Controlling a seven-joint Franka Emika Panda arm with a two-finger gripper.
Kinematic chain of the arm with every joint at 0, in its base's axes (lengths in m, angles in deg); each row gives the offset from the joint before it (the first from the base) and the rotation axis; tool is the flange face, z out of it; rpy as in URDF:
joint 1: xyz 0 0 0.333 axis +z
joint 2: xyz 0 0 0 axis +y
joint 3: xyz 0 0 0.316 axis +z
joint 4: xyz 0.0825 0 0 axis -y
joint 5: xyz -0.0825 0 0.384 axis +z
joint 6: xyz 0 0 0 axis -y
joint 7: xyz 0.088 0 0 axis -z
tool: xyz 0 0 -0.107 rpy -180 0 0
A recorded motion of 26 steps. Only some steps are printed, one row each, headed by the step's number.
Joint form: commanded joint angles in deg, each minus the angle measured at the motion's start. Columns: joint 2, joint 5, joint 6, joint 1, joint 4, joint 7, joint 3.
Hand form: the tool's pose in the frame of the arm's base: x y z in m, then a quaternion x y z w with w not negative. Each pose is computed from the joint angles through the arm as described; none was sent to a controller.
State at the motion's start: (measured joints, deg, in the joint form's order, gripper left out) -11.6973 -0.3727 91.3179 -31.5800 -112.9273 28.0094 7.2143
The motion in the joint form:
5: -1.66 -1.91 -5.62 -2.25 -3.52 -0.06 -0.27
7: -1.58 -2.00 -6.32 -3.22 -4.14 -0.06 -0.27
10: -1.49 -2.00 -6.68 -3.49 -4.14 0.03 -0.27
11: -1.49 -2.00 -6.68 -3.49 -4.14 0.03 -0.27
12: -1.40 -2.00 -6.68 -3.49 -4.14 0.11 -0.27
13: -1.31 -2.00 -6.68 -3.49 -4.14 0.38 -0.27
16: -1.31 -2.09 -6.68 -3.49 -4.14 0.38 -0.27
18: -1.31 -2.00 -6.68 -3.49 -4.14 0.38 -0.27
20: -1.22 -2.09 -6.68 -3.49 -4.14 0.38 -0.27
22: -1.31 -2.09 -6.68 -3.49 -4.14 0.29 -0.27
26: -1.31 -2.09 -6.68 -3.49 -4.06 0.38 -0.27
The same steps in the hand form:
5: 0.4031 -0.2051 0.5239 0.87585 -0.45680 -0.15172 0.03482
7: 0.3969 -0.2109 0.5179 0.87019 -0.46334 -0.16407 0.03420
10: 0.3954 -0.2126 0.5169 0.86813 -0.46583 -0.16798 0.03385
11: 0.3954 -0.2126 0.5169 0.86813 -0.46583 -0.16798 0.03385
12: 0.3957 -0.2128 0.5162 0.86771 -0.46634 -0.16873 0.03387
13: 0.3959 -0.2129 0.5155 0.86651 -0.46828 -0.16942 0.03418
16: 0.3958 -0.2131 0.5155 0.86652 -0.46821 -0.16941 0.03496
18: 0.3959 -0.2129 0.5155 0.86651 -0.46828 -0.16942 0.03418
20: 0.3960 -0.2133 0.5148 0.86642 -0.46812 -0.17018 0.03487
22: 0.3958 -0.2131 0.5155 0.86688 -0.46753 -0.16944 0.03483
26: 0.3960 -0.2132 0.5161 0.86662 -0.46828 -0.16873 0.03496

